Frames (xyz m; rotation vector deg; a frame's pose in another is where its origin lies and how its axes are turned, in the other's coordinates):
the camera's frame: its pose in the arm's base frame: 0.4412 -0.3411 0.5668 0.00 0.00 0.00
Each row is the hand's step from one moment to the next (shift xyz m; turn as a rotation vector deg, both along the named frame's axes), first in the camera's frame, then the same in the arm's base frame.
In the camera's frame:
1: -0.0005 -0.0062 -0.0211 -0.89 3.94 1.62
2: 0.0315 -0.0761 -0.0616 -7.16 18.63 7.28
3: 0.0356 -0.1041 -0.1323 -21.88 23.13 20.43
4: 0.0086 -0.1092 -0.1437 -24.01 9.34 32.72
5: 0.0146 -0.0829 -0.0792 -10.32 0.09 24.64
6: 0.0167 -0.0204 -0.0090 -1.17 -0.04 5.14
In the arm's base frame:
1: -0.0005 -0.0062 -0.0211 -0.89 3.94 1.62
2: 0.0315 -0.0761 -0.0616 -7.16 18.63 7.28
3: 0.0356 -0.1041 -0.1323 -21.88 23.13 20.43
4: 0.0086 -0.1092 -0.1437 -24.01 9.34 32.72
5: 0.0146 -0.0829 -0.0792 -10.32 0.09 24.64
6: 0.0167 -0.0204 -0.0090 -1.17 -0.04 5.14

